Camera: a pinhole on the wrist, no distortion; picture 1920 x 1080 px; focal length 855.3 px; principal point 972.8 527.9 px. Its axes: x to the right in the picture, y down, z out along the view. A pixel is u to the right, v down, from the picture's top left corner.
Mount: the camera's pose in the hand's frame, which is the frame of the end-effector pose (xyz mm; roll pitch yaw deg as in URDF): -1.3 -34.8 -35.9 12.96 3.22 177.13
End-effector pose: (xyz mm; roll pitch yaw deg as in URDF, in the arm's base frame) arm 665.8 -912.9 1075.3 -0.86 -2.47 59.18
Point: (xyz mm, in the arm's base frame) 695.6 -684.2 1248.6
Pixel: 76.1 172.9
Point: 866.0 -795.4 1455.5
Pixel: 395.1 895.7
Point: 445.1 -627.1 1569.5
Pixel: 732.4 173.6
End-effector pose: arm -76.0 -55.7 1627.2 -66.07 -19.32 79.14
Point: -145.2 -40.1 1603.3
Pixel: 1000.9 39.2
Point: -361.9 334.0 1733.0
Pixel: 157.2 246.1
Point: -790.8 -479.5 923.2
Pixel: outside the picture
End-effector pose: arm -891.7 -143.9 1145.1 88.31 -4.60 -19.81
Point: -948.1 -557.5 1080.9
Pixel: 746.4 817.6
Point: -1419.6 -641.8 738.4
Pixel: outside the picture
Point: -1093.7 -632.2 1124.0
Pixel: 962.2 726.4
